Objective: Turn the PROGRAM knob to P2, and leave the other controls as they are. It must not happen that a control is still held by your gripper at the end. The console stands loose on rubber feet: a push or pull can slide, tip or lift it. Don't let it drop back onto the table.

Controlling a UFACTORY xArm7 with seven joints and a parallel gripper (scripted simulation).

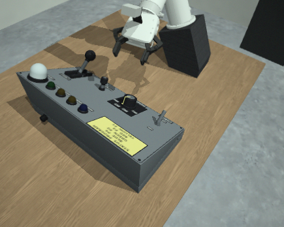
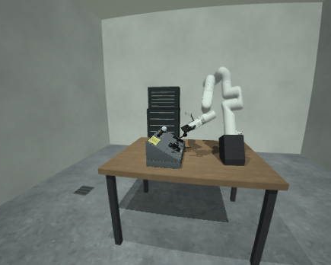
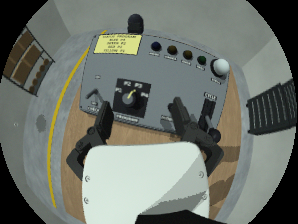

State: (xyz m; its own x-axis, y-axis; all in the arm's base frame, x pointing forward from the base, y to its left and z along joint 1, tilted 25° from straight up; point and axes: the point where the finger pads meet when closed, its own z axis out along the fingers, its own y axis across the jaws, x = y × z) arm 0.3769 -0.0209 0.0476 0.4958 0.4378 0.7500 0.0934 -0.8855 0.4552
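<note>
The small slider knob lies 40 mm ahead of my hand, 80 mm to the right of it and 110 mm below it. From my hand the other things lie so: metal toggle switch (80 mm ahead, 160 mm to the left, 120 mm below); then grey console (90 mm ahead, 30 mm to the right, 140 mm below); then ball-topped lever (190 mm to the right, 110 mm below).
</note>
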